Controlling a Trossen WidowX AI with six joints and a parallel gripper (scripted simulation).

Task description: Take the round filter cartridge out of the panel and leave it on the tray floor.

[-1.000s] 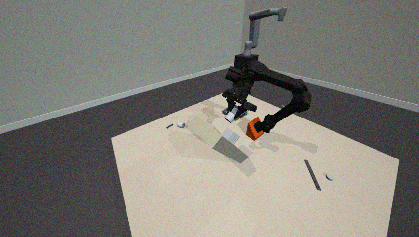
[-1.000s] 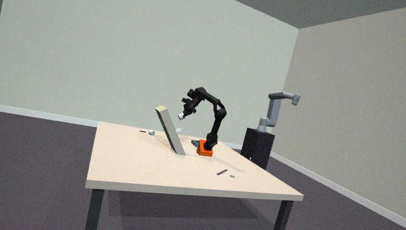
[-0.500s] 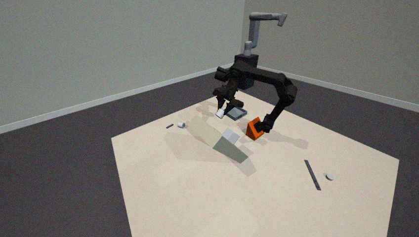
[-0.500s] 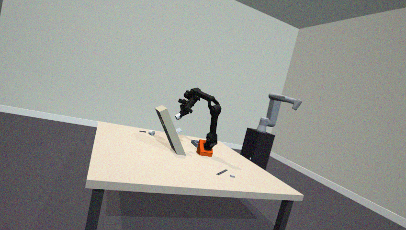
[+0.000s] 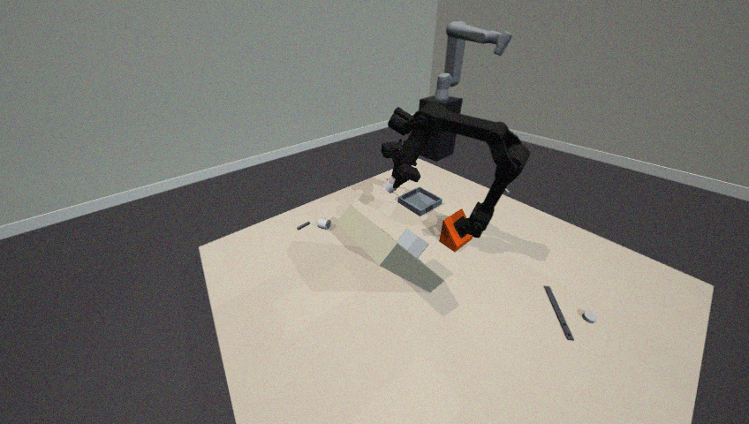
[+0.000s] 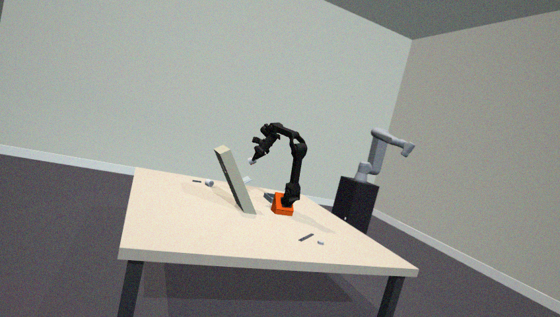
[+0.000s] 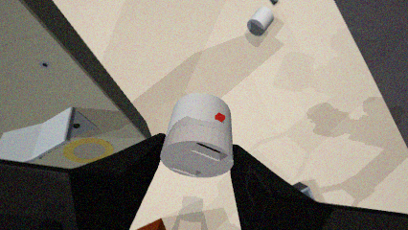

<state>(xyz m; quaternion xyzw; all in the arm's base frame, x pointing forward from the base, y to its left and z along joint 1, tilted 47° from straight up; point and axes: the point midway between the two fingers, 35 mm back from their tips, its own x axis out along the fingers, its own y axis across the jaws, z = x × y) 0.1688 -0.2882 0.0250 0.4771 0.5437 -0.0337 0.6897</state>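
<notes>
The grey tray is 27 cm behind my gripper tip, 9 cm to the right of it and 25 cm below it. From my gripper tip the other things lie so: round filter cartridge (right at my gripper tip); then service panel (14 cm ahead, 17 cm to the left, 10 cm below); then grey flap (9 cm ahead, 17 cm to the left, 12 cm below).
</notes>
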